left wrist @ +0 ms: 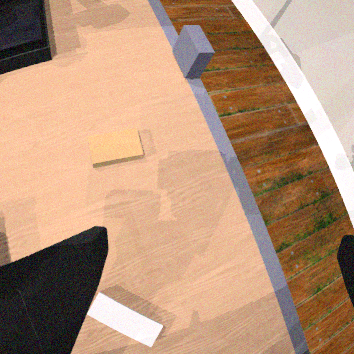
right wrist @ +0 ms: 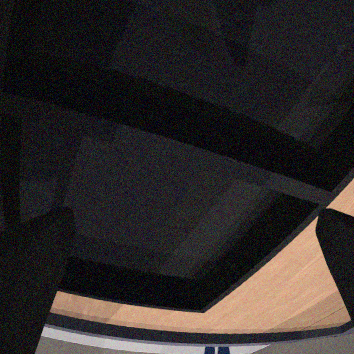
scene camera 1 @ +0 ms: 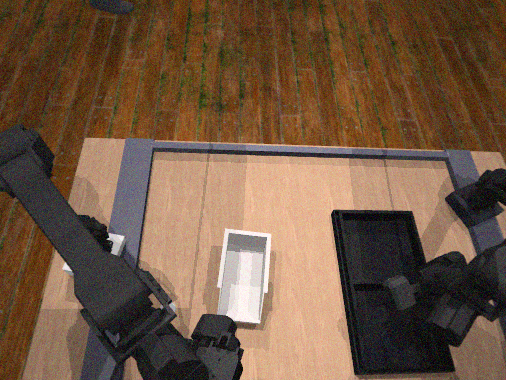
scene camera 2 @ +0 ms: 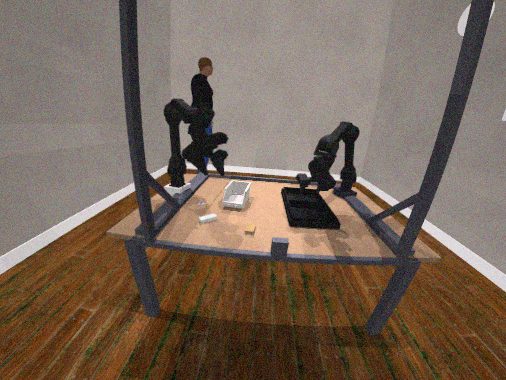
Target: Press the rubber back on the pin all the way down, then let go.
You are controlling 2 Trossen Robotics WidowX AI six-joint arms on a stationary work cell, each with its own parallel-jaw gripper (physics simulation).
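Observation:
A small pale bluish item lies on the table at the left, partly hidden by the left arm in scene camera 1. It may be the pin with its rubber back, but it is too small to tell how far the back is pressed on. It does not show in the left wrist view. My left gripper is open and empty, well above the table near the white bin. My right gripper is open and empty above the black tray.
A white bin stands left of the black tray. A white block and a flat yellow block lie toward the table edge nearest scene camera 2. A grey post block sits on that edge.

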